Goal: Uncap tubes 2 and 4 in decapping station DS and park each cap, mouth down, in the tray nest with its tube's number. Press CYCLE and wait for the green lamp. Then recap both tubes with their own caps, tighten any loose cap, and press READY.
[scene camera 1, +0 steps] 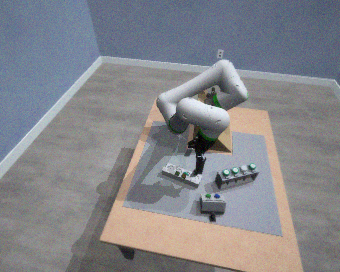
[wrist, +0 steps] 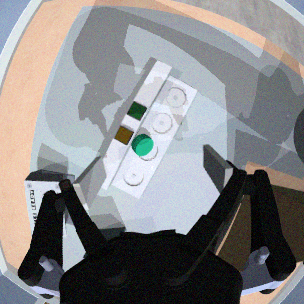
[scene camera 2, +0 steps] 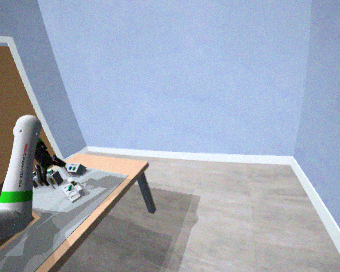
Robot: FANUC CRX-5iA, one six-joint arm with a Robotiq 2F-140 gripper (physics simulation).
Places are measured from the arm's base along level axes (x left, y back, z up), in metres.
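Pixels of known places: gripper, fingertip midpoint: (scene camera 1: 189, 165) (wrist: 152, 161) (scene camera 2: 61, 182).
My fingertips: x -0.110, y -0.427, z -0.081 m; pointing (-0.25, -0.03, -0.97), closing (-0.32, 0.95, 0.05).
Ahead of a thing's pixels: the offset from my fingertips to its middle. "*": to the spot under its first point.
A white tray {dx -0.036, dy -0.016, dz -0.056 m} (scene camera 1: 171, 172) (scene camera 2: 74, 198) (wrist: 129, 187) has four round nests, a green window and an amber window. A green cap {dx -0.014, dy -0.020, dz -0.059 m} (wrist: 143, 145) (scene camera 2: 69, 188) is at the third nest from the top in the wrist view, slightly offset from its ring. The other three rings hold no cap. The grey tube rack {* dx +0.284, dy -0.012, dz -0.058 m} (scene camera 1: 238, 179) shows green caps on three tubes; the third tube {* dx +0.292, dy -0.007, dz +0.036 m} (scene camera 1: 244, 169) from the left has a pale top without a green cap. My gripper (scene camera 1: 199, 169) (wrist: 152, 161) is open and empty, above the tray's near end. The tube numbers are not readable.
A grey button box {dx +0.133, dy -0.179, dz -0.041 m} (scene camera 1: 213, 204) (scene camera 2: 75, 169) with a green and a blue button stands in front of the rack. It is partly hidden behind a finger in the wrist view. A wooden wedge (scene camera 1: 224, 142) (wrist: 285, 212) stands on the table behind the tray.
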